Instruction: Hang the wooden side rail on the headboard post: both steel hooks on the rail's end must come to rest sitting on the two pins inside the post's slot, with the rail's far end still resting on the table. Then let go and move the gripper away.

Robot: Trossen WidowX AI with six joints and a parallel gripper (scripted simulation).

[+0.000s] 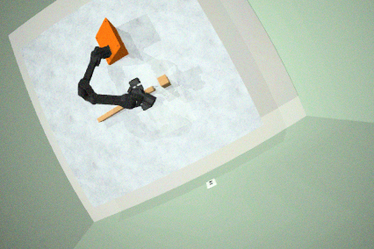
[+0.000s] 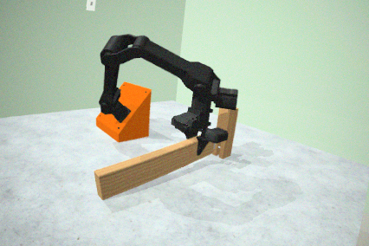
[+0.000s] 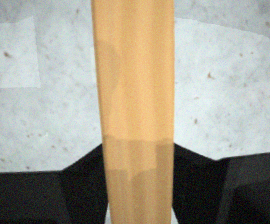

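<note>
Right now my gripper tip is 15 cm to the right of the headboard post, 4 cm below it and 1 cm past it.
</note>
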